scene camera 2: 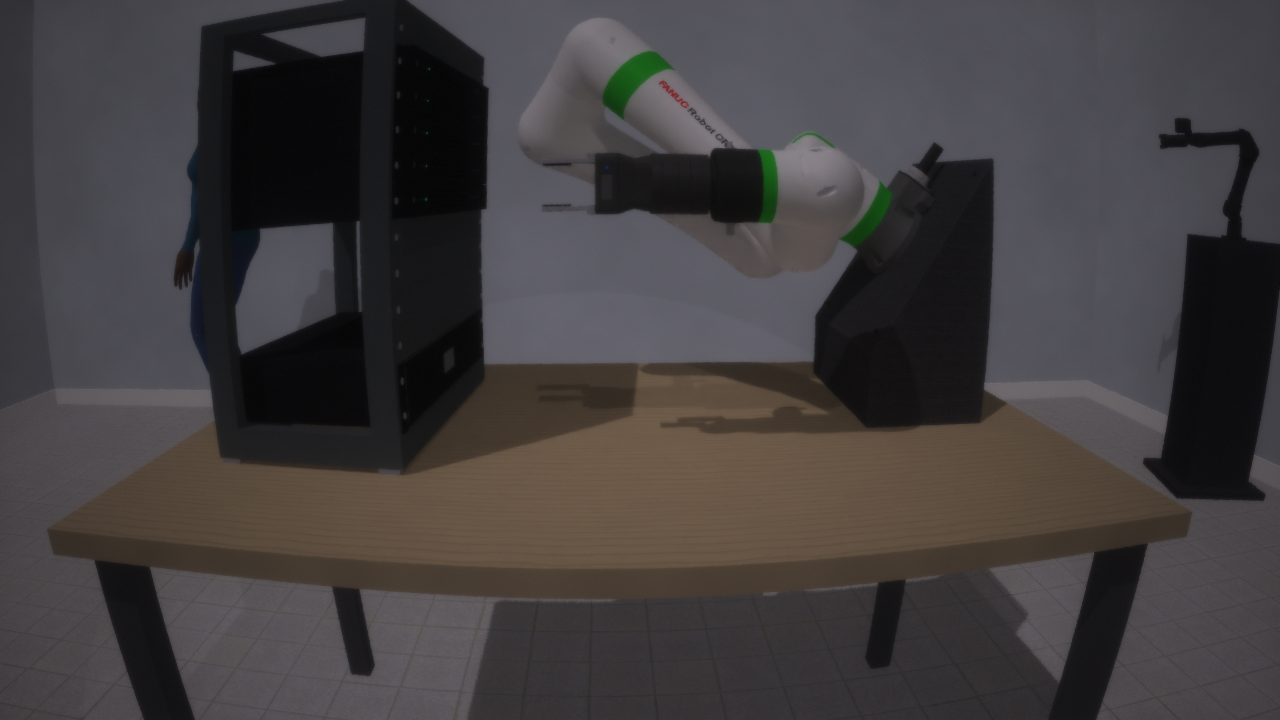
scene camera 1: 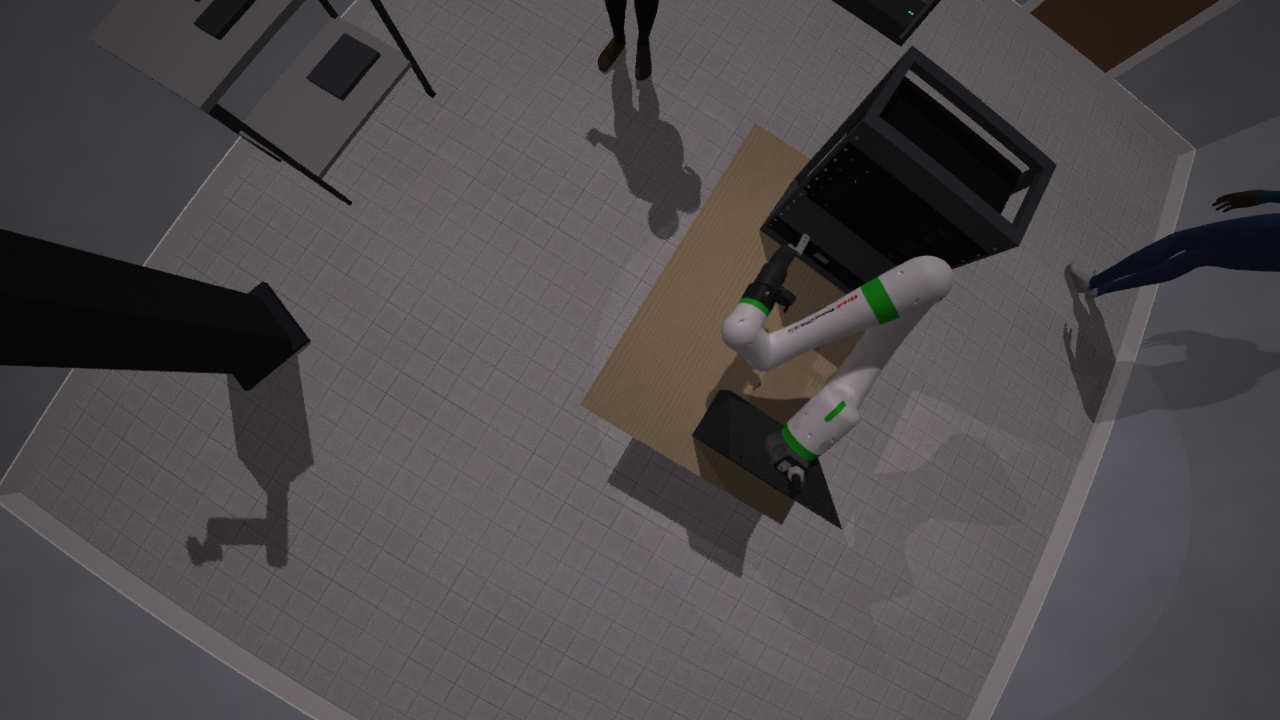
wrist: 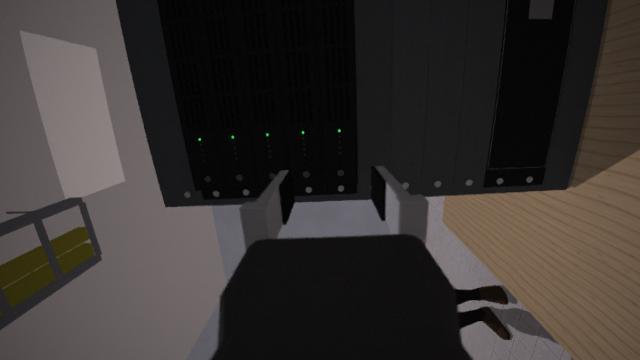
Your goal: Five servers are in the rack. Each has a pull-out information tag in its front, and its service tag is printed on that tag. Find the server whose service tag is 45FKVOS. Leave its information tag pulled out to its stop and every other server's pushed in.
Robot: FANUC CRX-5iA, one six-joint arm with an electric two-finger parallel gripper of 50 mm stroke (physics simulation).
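Seen in the pictures: gripper, fingertip midpoint: [scene camera 2: 542,185] [scene camera 1: 801,239] [wrist: 332,184]; arm's base, link origin: [scene camera 2: 896,238] [scene camera 1: 784,455].
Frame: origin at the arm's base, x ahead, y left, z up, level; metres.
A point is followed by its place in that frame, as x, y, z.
Observation:
The five black servers [scene camera 1: 881,201] @(0.631, 0.413, 0.197) [scene camera 2: 438,134] @(0.623, 0.446, 0.155) [wrist: 265,75] @(0.625, 0.434, 0.147) sit stacked in the upper part of the dark rack [scene camera 1: 984,109] @(0.928, 0.429, 0.329) [scene camera 2: 380,268] @(0.611, 0.606, -0.016) [wrist: 150,125] @(0.630, 0.485, 0.319). In the wrist view their fronts stand side by side, each with a green light. I cannot make out an information tag standing out from any front, and no service tag text is readable. My gripper [scene camera 1: 799,243] @(0.453, 0.472, 0.075) [scene camera 2: 546,186] @(0.453, 0.472, 0.075) [wrist: 332,184] @(0.453, 0.472, 0.075) is open, with nothing between its fingers. It stands level in front of the rack, a short distance back from the server fronts.
Plain grey panels [scene camera 2: 438,277] @(0.650, 0.400, -0.051) [wrist: 425,90] @(0.633, 0.464, -0.045) fill the rack front below the servers, with a black unit [scene camera 2: 438,362] @(0.646, 0.416, -0.172) [wrist: 527,100] @(0.629, 0.479, -0.179) at the bottom. The rack and the arm's dark pedestal [scene camera 2: 939,331] @(-0.065, 0.193, -0.128) stand on the wooden table [scene camera 1: 657,358] @(-0.063, 0.472, -0.277) [scene camera 2: 671,501] @(0.263, 0.571, -0.276).

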